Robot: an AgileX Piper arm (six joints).
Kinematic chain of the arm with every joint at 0, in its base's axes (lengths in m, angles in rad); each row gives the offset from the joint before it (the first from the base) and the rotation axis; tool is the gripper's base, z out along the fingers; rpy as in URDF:
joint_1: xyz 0 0 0.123 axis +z
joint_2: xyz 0 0 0 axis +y
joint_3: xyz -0.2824 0 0.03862 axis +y
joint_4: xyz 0.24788 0 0.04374 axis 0.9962 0 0.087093
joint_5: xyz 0 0 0 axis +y
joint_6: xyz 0.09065 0 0.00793 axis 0.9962 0 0.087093
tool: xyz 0 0 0 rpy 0 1.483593 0
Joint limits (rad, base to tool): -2.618..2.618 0..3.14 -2.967..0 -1.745..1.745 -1.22..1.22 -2.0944..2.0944
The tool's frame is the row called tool.
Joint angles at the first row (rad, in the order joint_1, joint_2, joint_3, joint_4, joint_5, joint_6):
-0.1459 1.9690 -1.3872 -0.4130 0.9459 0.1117
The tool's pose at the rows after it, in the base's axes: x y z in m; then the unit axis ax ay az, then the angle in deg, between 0 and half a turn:
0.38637 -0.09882 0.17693 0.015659 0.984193 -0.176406 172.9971
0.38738 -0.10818 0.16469 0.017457 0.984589 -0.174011 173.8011
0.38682 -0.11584 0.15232 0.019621 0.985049 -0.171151 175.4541
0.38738 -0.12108 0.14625 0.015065 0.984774 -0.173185 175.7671
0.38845 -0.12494 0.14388 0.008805 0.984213 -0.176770 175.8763
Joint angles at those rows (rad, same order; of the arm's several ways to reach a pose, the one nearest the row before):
-0.1768 1.9974 -1.4033 -0.4162 0.9226 0.0852
-0.2006 2.0284 -1.4031 -0.4162 0.8999 0.0742
-0.2200 2.0592 -1.4032 -0.4152 0.8939 0.0647
-0.2318 2.0757 -1.4044 -0.4240 0.8800 0.0540
-0.2393 2.0857 -1.4104 -0.4337 0.8737 0.0415

